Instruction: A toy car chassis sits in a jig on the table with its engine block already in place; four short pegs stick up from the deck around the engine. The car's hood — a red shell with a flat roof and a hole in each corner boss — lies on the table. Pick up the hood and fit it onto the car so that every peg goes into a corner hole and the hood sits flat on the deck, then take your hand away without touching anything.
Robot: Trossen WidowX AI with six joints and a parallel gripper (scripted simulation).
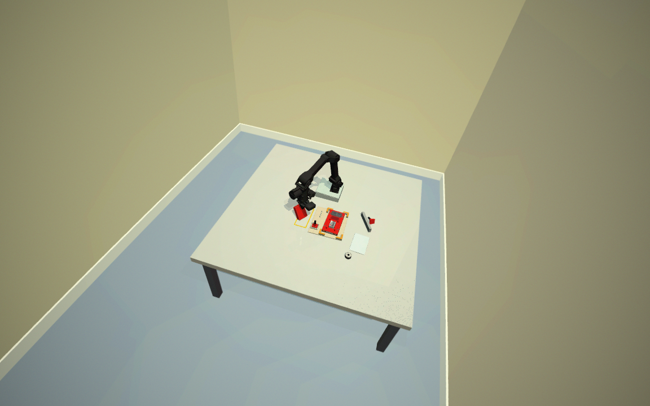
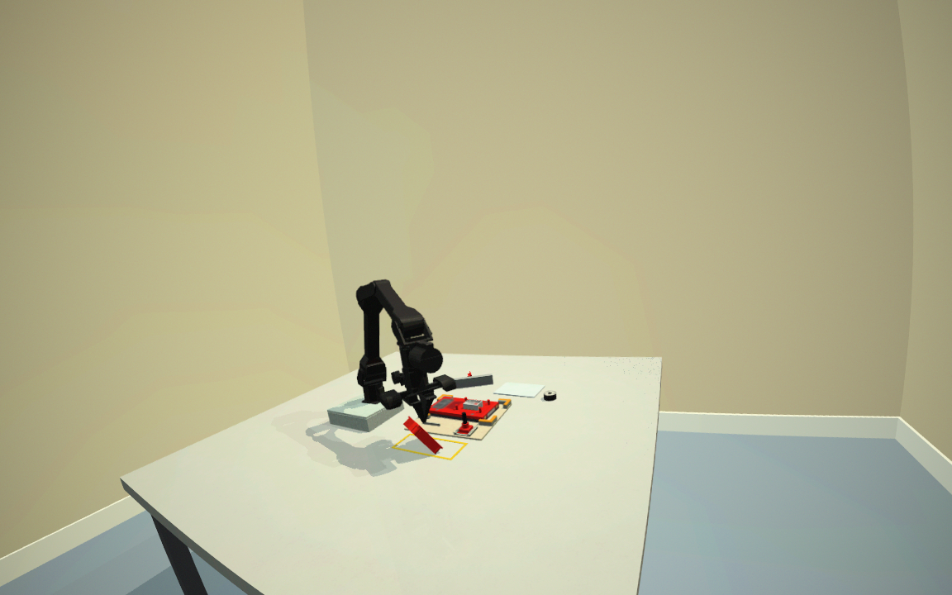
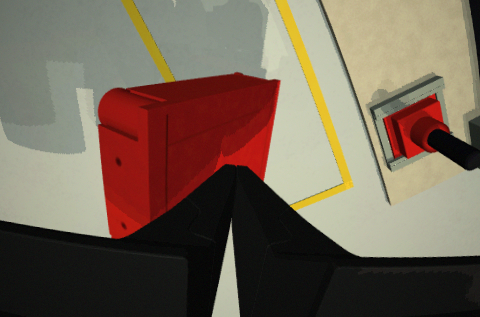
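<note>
The red hood is 40 mm below my gripper tip, 20 mm to the right of it and 10 mm behind it. Also, from my gripper tip: pale sheet (420 mm to the left, 110 mm ahead, 80 mm below); grey engine block (220 mm to the left, 50 mm below, 30 mm ahead).
</note>
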